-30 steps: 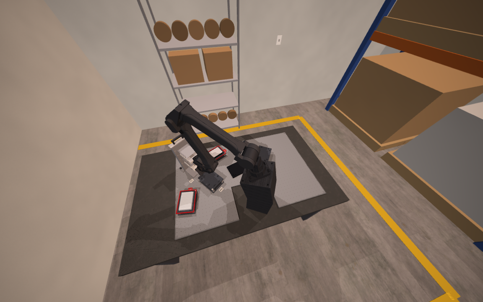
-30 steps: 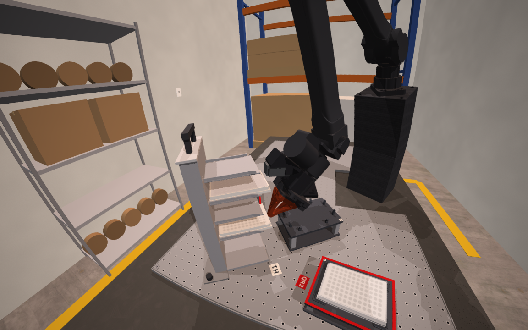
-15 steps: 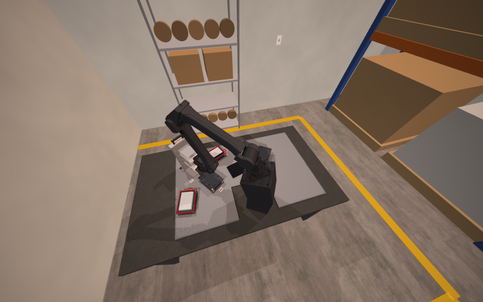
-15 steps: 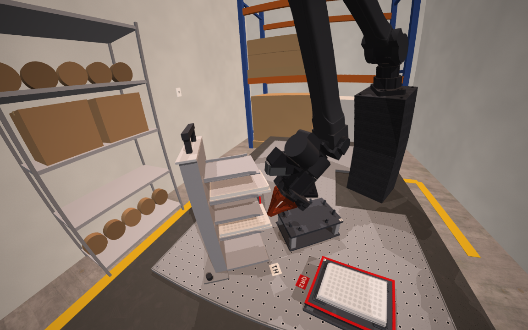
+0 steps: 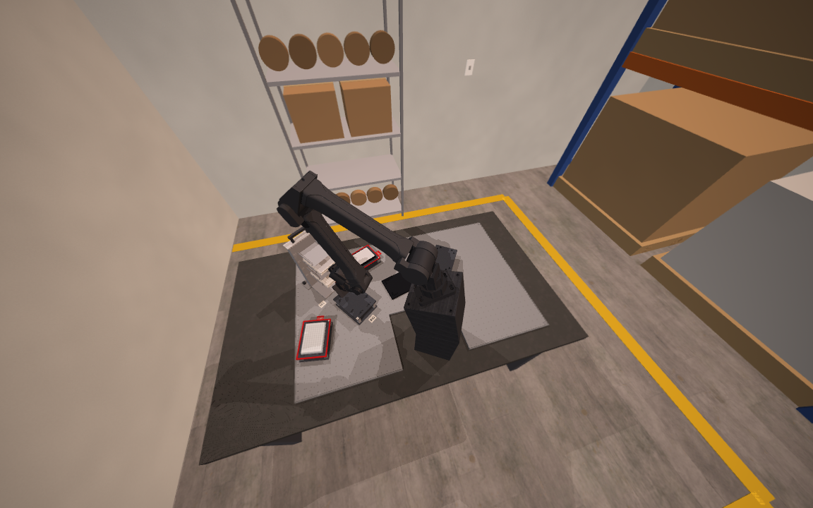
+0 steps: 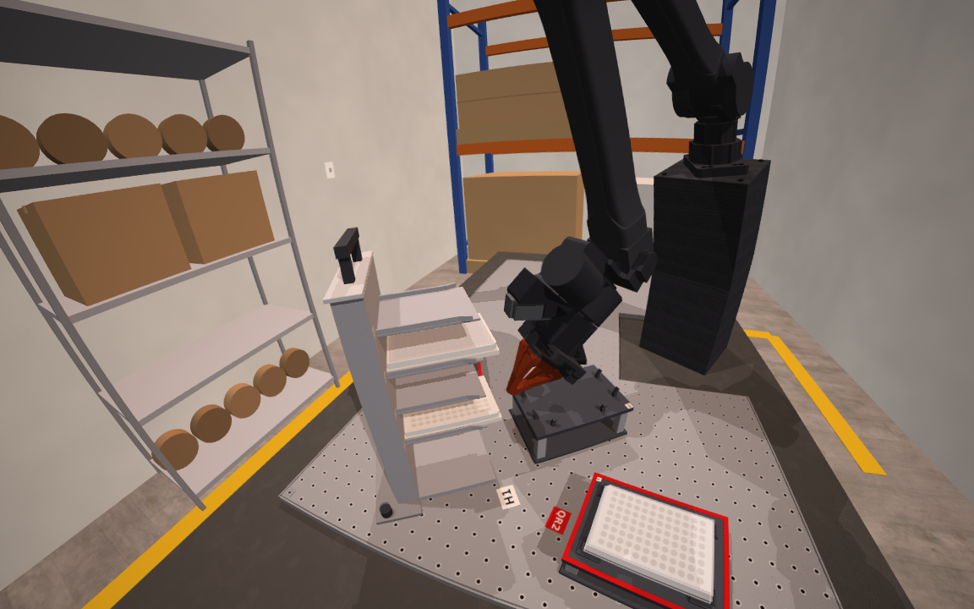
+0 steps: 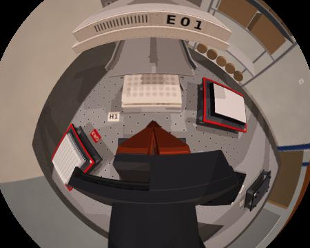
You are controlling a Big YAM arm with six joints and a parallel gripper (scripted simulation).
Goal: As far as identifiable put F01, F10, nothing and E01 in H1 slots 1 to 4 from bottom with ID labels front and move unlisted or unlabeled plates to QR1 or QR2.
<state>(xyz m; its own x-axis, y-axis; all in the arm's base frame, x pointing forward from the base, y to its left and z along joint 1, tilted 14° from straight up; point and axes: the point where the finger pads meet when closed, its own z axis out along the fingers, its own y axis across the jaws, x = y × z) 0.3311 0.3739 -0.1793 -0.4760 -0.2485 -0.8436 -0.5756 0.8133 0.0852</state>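
My gripper is now 80 mm past the dark regrip nest, 50 mm to the left of it and 40 mm above it. Round my hand: quarantine nest QR1: 170 mm ahead, 120 mm to the right, 60 mm below; then H1 deck label: 20 mm behind, 110 mm to the left, 100 mm below; then plate hotel H1: 140 mm ahead, 100 mm to the left, 50 mm above.
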